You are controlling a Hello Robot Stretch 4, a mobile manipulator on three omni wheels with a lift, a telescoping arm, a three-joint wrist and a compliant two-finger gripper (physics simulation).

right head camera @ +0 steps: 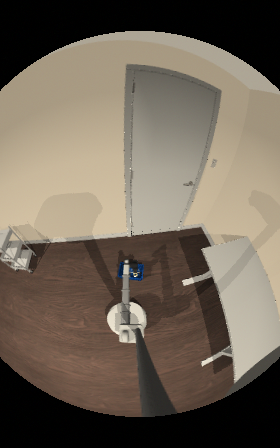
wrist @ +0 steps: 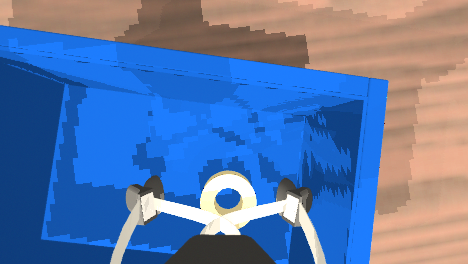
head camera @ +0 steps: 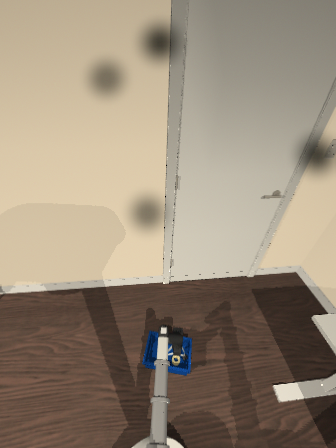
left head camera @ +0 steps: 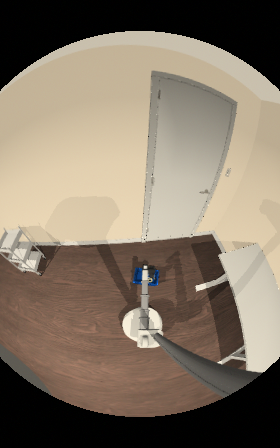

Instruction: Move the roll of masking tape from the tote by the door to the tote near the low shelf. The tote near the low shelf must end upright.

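Places are measured from the robot's base along level axes (x ahead, y left, z up), in metres.
Pixels of known places: gripper, fingertip midpoint: point(right head camera: 134, 273) point(wrist: 220, 192) point(head camera: 175, 357) point(left head camera: 149, 278).
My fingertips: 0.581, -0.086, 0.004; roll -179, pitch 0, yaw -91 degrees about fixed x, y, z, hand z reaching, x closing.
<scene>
Ahead of a thing's pixels: the offset from my fingertips to its top centre, as dx, dy, dz. "*": to the spot under its first point. Level surfaces: height alone.
The blue tote @(* -0.024, -0.088, +0.088) point(head camera: 189, 357) point(left head camera: 158, 278) point(right head camera: 142, 272) point(wrist: 375, 125) stands upright on the floor by the door. The roll of masking tape @(-0.010, -0.008, -0.001) point(head camera: 173, 361) point(wrist: 228, 181), a cream ring, lies flat on its bottom, nearer the right wall in the wrist view. My gripper point(head camera: 177, 353) point(wrist: 220, 192) is open over the tote, fingers spread, pointing down. In the wrist view the roll shows between the two fingertips, with a gap on each side; its near edge is partly hidden by the white finger links. How far the tips are above it I cannot tell. The tote near the low shelf does not show.
The door point(head camera: 220, 150) point(left head camera: 185, 150) point(right head camera: 170, 150) and wall are beyond the tote. A white table @(dz +0.688) point(left head camera: 252, 300) point(right head camera: 245, 300) stands at the right, its foot point(head camera: 287, 392) reaching over the floor. A white wheeled shelf unit point(left head camera: 11, 239) stands by the wall at the far left.
</scene>
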